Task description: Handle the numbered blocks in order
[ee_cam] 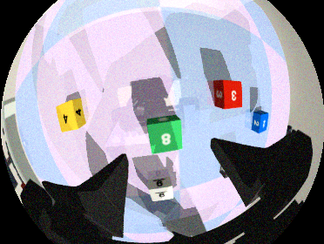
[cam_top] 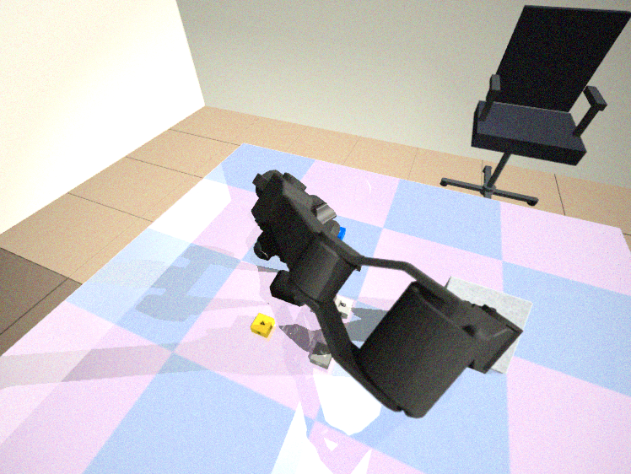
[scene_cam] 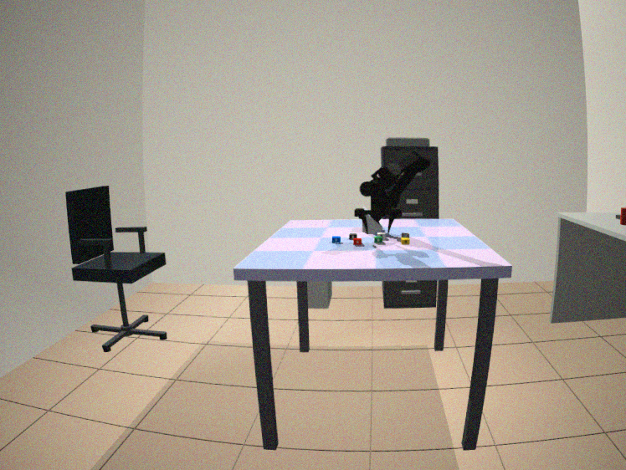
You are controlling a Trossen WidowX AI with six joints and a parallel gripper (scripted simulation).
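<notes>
Right now my gripper tip is 20 mm above the green block and 10 mm short of it. The rest, counted from my gripper tip: yellow block (100 mm to the left, 60 mm ahead, 20 mm below); red block (90 mm to the right, 30 mm ahead, 20 mm below); white block (80 mm behind, 30 mm to the left, 20 mm below).
</notes>
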